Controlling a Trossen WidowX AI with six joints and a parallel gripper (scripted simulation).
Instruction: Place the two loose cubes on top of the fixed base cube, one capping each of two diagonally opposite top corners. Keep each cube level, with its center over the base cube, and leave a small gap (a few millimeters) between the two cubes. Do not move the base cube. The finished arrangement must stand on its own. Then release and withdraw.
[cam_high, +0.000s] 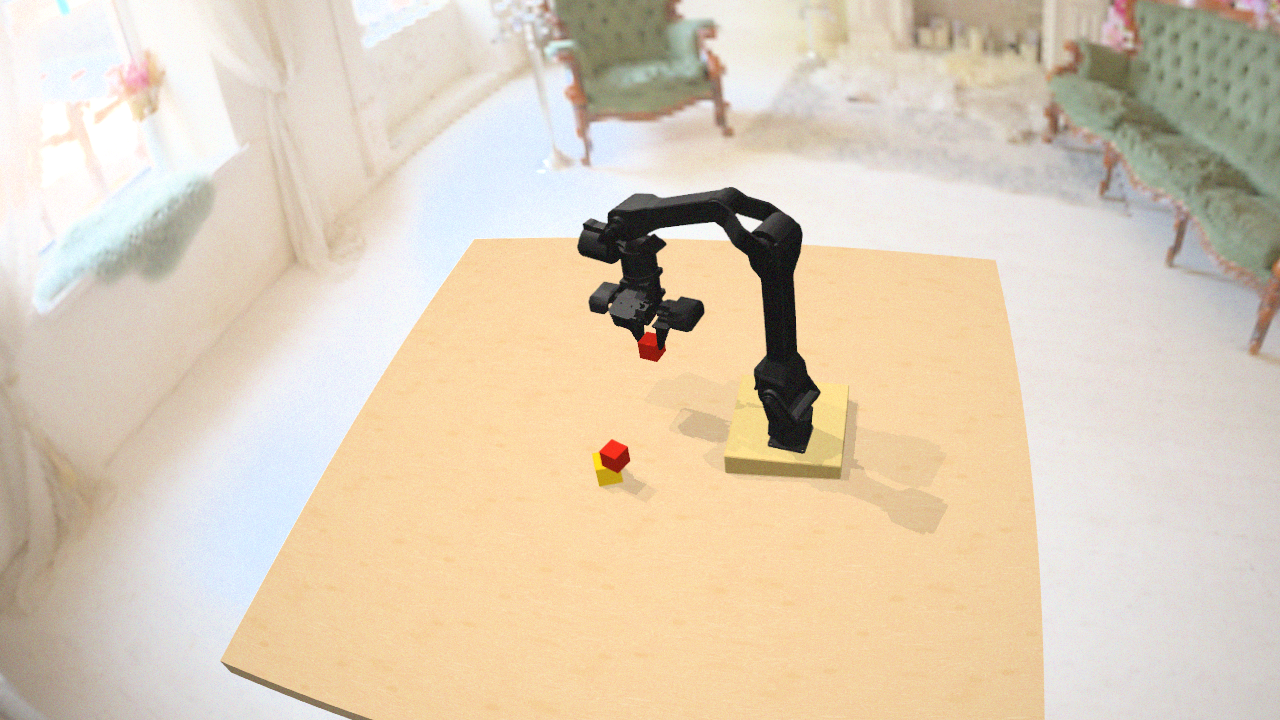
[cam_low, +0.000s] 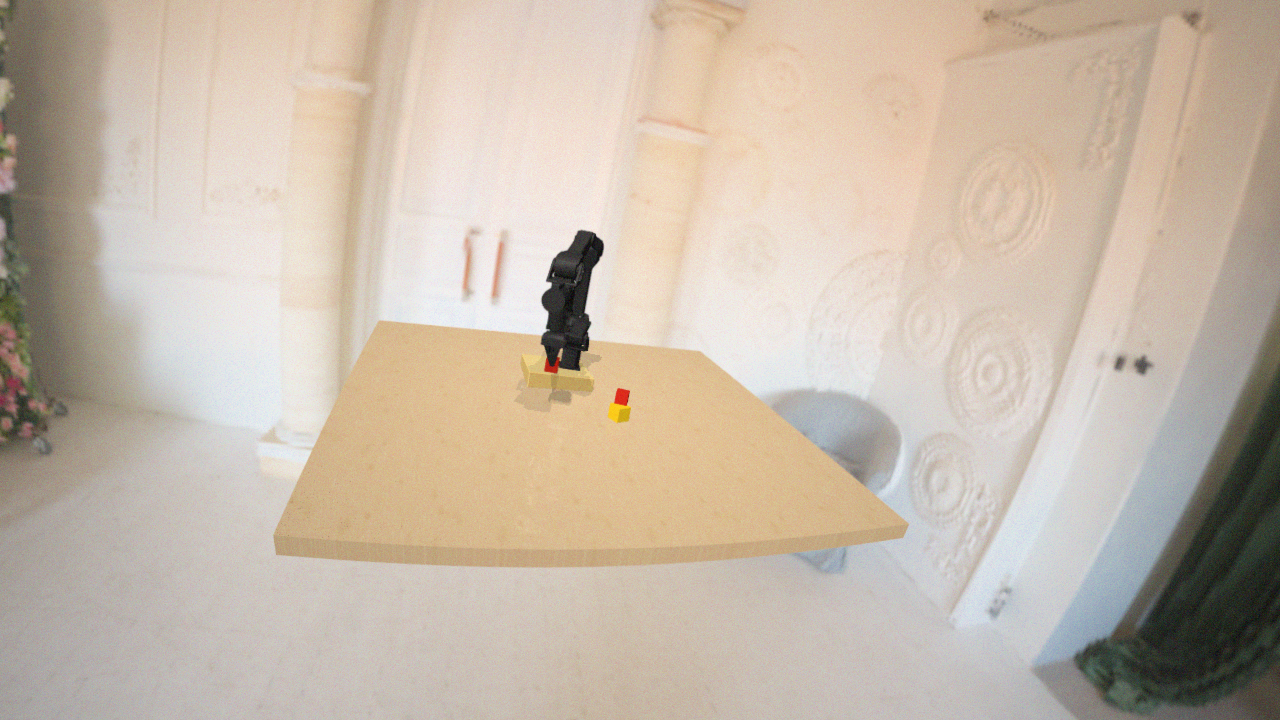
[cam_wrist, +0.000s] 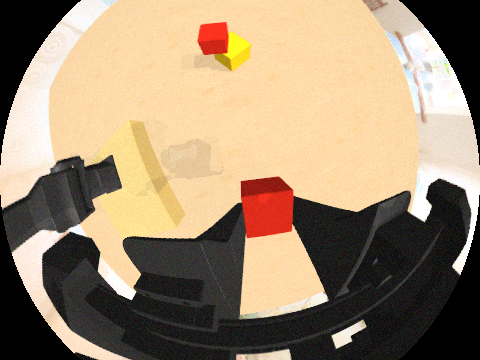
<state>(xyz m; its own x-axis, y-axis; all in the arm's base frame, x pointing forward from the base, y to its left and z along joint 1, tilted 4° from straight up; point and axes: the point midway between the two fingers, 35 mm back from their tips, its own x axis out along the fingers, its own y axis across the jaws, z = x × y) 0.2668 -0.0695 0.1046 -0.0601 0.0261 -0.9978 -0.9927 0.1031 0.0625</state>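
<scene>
Right now my gripper tip is 20 cm to the right of the red cube, 7 cm above it and 1 cm past it. From my gripper tip the other things lie so: yellow base cube (19 cm to the left, 10 cm below, 2 cm ahead).
</scene>
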